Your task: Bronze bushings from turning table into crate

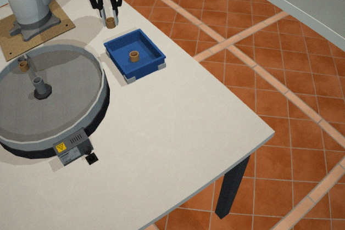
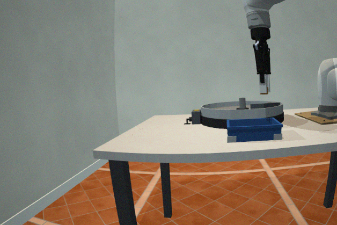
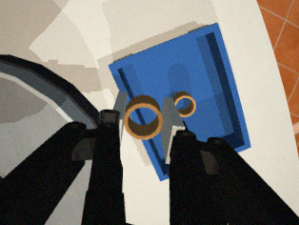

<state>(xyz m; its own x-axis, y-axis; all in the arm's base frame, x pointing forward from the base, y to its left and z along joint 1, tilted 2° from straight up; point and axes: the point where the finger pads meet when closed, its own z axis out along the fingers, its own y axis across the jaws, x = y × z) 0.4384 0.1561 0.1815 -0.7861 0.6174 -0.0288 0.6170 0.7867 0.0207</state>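
The crate lies 6 cm ahead of my hand, 3 cm to the left of it and 16 cm below it.
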